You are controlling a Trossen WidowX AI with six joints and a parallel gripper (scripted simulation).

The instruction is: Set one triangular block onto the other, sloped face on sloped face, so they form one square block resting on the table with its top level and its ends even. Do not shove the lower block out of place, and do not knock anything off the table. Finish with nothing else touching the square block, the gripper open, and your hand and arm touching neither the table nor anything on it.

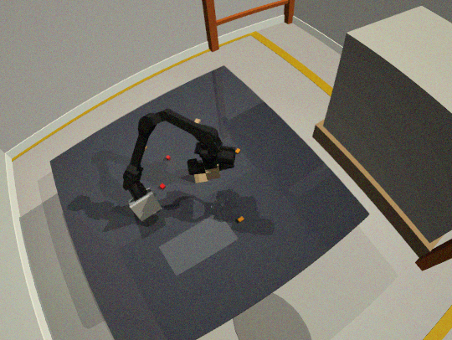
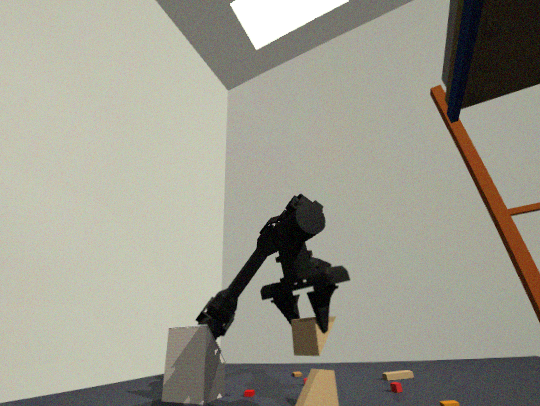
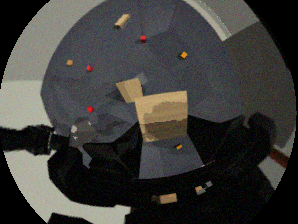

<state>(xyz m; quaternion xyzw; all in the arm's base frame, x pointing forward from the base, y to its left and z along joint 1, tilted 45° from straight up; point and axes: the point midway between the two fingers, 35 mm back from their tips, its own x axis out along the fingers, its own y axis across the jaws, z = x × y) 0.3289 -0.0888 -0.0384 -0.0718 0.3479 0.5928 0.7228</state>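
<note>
Now: gripper tip 30 mm past the tan triangular block, 90 mm to the right of it and 120 mm above it. From my gripper tip the other things lie so: tan block: 200 mm behind, 420 mm to the left, 130 mm below.
</note>
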